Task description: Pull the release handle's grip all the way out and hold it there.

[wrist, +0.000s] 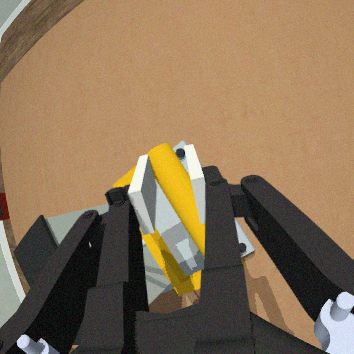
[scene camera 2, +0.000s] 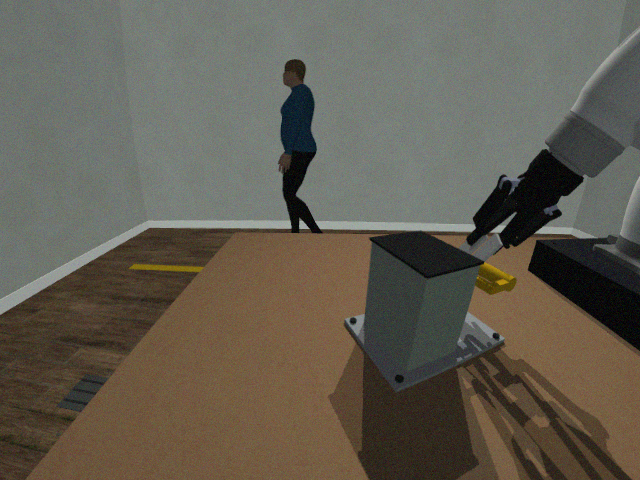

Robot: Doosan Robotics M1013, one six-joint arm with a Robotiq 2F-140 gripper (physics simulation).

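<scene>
The release handle's yellow grip (scene camera 2: 498, 282) (wrist: 172, 175) is a round bar on the robot-facing side of a pale grey-green housing (scene camera 2: 395, 304) (wrist: 75, 216) with a black top. In the wrist view the bar runs diagonally between the two white finger pads, with its yellow side arms lower down. My gripper (scene camera 2: 480, 248) (wrist: 169, 166) is shut on the grip, its pads on either side of the bar at a slant. In the scene view the housing's top corner partly hides the pads and the grip. How far the grip stands out is hard to tell.
The housing stands on a light base plate (scene camera 2: 387, 367) (wrist: 244, 241) with dark bolts, on the brown table top (scene camera 2: 232, 361). The robot's black pedestal (scene camera 2: 578, 281) is at the right. A person in a blue top (scene camera 2: 297, 118) is beyond the table's far edge.
</scene>
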